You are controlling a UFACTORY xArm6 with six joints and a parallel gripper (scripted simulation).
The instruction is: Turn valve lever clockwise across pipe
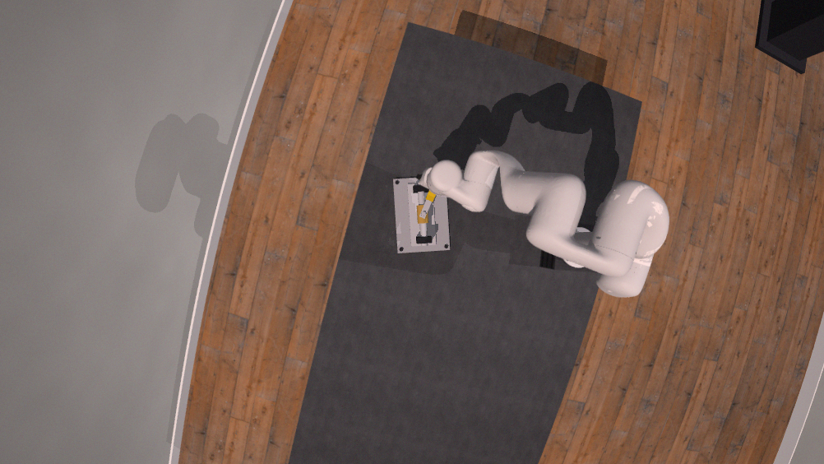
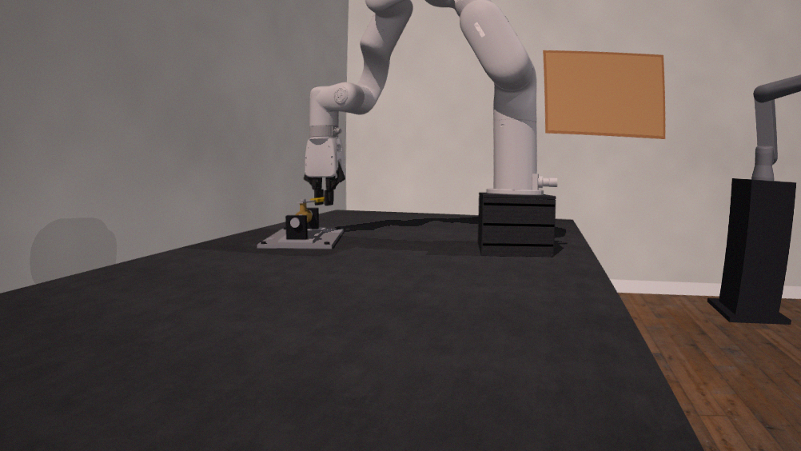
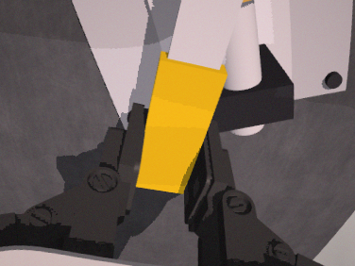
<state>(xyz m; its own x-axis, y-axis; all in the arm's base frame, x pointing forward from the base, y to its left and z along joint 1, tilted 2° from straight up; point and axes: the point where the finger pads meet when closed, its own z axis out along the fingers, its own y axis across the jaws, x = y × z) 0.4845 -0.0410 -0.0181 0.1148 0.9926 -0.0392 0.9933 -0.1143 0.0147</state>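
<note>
My hand is 5 cm to the right of the lever.
</note>
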